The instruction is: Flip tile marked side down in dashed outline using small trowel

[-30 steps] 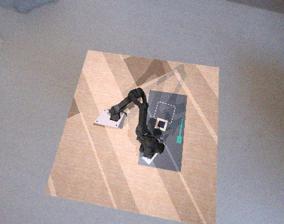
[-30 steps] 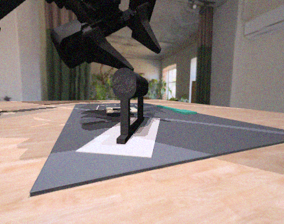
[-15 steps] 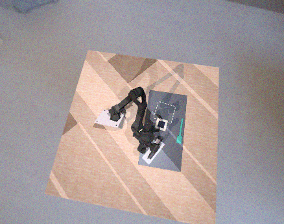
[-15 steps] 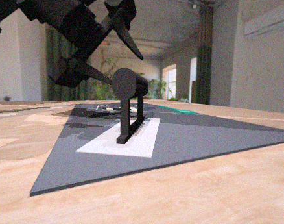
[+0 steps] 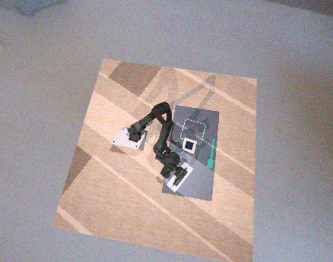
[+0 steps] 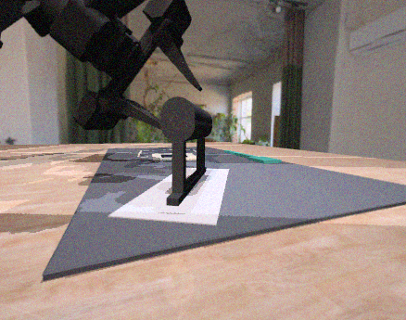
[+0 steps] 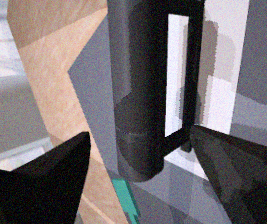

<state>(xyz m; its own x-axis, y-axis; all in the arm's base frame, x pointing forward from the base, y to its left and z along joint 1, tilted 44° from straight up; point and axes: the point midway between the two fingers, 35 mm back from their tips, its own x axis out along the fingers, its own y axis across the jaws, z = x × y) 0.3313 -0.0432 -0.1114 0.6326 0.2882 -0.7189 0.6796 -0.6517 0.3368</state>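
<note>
Now: the grey mat 180 mm to the left of my gripper tip, 110 mm below it and 40 mm ahead of it. The rest, counted from my gripper tip: teal trowel 180 mm to the left, 180 mm ahead, 80 mm below; square tile 200 mm to the left, 80 mm below, 10 mm ahead.
</note>
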